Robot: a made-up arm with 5 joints. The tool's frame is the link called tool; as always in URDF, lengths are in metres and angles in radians.
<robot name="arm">
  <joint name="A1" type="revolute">
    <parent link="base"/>
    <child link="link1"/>
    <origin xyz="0.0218 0.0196 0.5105" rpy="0 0 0"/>
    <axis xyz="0 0 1"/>
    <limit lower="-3.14" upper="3.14" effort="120" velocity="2.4"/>
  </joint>
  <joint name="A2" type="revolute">
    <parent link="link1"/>
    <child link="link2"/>
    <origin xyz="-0.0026 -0.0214 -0.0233" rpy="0 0 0"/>
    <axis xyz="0 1 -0.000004"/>
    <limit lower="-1.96" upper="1.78" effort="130" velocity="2.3"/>
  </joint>
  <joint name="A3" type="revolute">
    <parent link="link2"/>
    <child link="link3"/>
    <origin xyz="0.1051 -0.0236 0.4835" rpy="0 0 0"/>
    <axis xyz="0 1 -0.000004"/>
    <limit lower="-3.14" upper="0.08" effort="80" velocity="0.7"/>
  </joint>
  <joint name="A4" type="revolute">
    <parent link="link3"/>
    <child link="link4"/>
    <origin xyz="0.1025 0.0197 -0.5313" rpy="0 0 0"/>
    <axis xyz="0 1 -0.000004"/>
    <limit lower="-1.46" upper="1.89" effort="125" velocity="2.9"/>
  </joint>
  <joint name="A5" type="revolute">
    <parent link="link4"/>
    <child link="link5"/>
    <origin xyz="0.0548 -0.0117 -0.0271" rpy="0 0 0"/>
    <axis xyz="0 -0.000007 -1"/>
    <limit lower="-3.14" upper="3.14" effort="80" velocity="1.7"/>
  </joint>
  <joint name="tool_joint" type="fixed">
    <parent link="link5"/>
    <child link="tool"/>
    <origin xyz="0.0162 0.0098 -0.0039" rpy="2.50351 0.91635 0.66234"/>
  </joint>
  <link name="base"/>
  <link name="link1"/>
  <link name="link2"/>
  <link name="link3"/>
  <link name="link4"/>
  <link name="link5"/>
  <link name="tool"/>
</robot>
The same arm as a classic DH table. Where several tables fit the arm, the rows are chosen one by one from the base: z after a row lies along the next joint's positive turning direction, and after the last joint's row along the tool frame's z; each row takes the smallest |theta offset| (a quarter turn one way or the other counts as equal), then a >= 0, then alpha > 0; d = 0 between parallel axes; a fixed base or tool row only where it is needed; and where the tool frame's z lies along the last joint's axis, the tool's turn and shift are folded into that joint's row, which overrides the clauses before.
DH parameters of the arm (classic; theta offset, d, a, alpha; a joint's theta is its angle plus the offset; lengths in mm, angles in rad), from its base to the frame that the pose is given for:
base (fixed): 0.7323 0 29.3 0
A1: -0.7323 487.2 -2.6 -1.5708
A2: -1.3568 0 494.8 0
A3: -0.4046 0 -541.1 0
A4: -1.3802 -37 -54.8 1.5708
A5: 0.1568 37.8 -14.5 1.0599
tool (fixed): 1.9995 -14 0 0
Joint limits (rad, base to tool): -3.14..3.14 -1.96..1.78 -3.14..0.08 -1.46..1.89 -3.14..3.14

